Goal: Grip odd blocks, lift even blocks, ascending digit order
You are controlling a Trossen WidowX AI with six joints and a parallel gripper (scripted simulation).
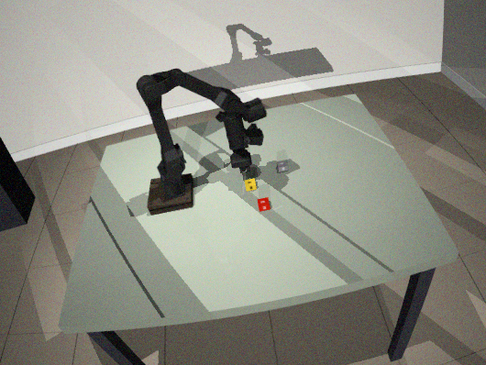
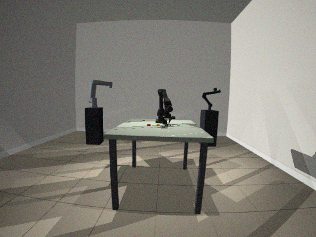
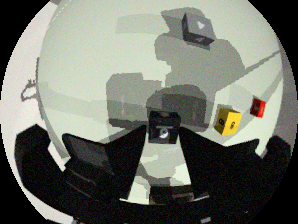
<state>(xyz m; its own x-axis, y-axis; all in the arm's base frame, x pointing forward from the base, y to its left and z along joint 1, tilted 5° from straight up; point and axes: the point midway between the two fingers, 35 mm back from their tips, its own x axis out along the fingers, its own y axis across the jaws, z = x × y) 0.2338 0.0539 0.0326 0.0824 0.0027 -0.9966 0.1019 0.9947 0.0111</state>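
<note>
The black block lies right at my gripper tip. From my gripper tip the other things lie so: yellow block (100 mm to the right); then red block (200 mm to the right, 20 mm ahead).
</note>
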